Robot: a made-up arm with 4 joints.
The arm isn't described. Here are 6 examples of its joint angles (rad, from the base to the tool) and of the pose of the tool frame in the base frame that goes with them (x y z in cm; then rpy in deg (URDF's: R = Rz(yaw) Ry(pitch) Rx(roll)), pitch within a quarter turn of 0, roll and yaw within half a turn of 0).
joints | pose
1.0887 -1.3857 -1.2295 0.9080 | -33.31 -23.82 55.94 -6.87 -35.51 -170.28
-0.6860 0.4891 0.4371 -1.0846 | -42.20 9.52 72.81 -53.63 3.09 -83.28
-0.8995 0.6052 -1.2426 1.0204 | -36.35 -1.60 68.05 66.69 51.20 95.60
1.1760 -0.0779 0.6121 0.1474 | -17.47 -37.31 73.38 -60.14 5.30 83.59
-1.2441 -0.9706 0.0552 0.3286 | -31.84 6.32 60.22 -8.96 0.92 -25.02
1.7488 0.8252 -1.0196 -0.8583 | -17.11 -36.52 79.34 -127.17 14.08 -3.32
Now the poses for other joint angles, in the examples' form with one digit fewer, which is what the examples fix.
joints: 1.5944 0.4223 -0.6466 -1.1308
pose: -19.0 -39.1 77.7 -103.8 28.3 0.3
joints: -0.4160 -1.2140 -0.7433 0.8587
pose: -31.3 -2.5 56.6 -7.5 -22.2 76.4
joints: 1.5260 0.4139 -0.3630 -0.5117
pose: -15.0 -37.9 77.9 -94.7 44.2 37.0
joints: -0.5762 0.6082 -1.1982 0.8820
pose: -38.2 -8.1 69.7 75.0 58.2 120.1
